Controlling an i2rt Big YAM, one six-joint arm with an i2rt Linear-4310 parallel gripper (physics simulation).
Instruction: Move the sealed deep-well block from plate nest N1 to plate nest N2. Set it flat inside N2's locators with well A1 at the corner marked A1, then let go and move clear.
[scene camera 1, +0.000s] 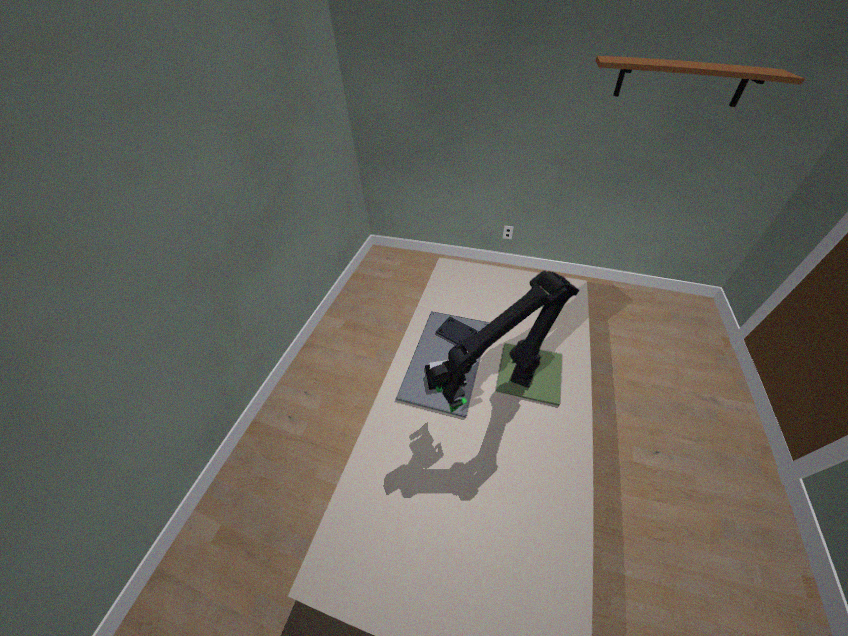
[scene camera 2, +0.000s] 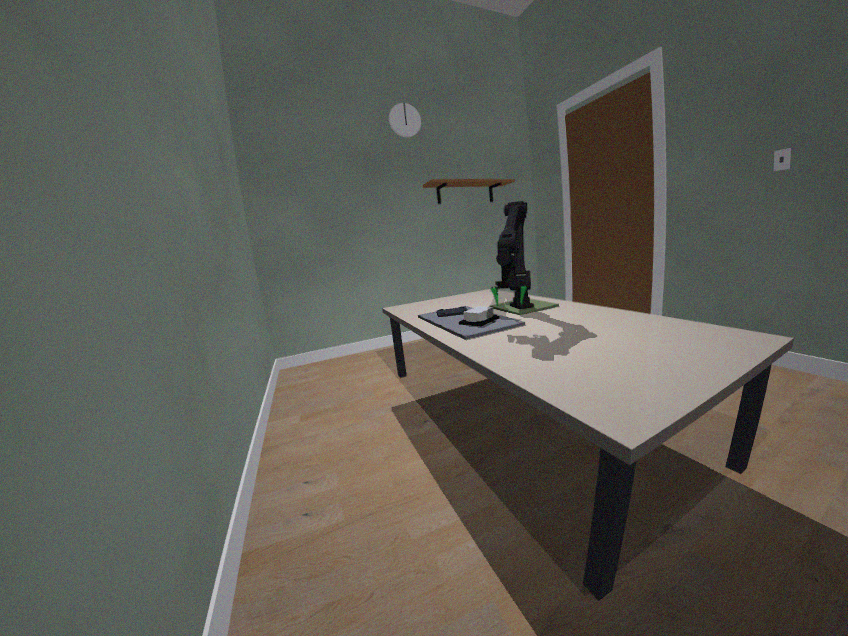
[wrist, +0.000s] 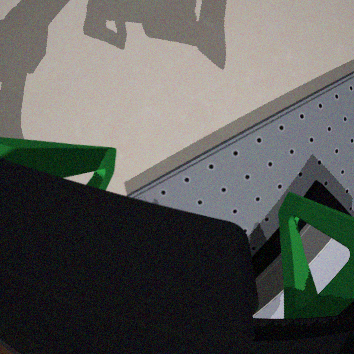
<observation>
same spot on grey perforated plate: (wrist: 246, 182) = (scene camera 1: 442, 400)
</observation>
